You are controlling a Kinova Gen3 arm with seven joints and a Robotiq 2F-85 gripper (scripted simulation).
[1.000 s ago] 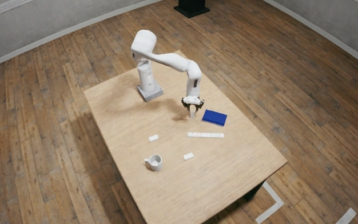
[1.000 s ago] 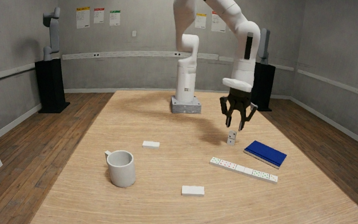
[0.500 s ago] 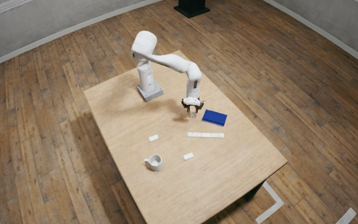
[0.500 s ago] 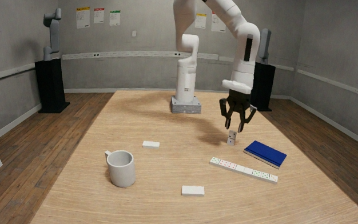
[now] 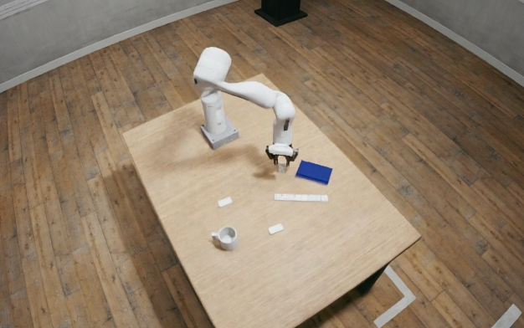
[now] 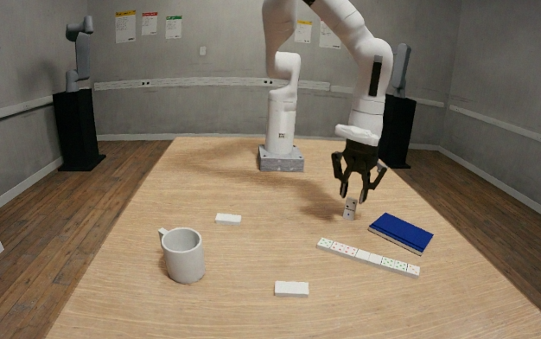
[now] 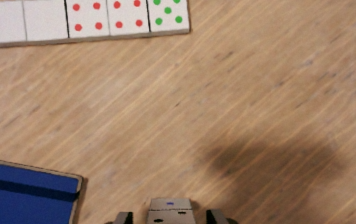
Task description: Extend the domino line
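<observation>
Now: hand 110 mm to the right of the blue book, 90 mm short of it and 60 mm above it. From my hand the other things lie so: grey mug (360 mm to the right, 160 mm ahead, 40 mm below).
</observation>
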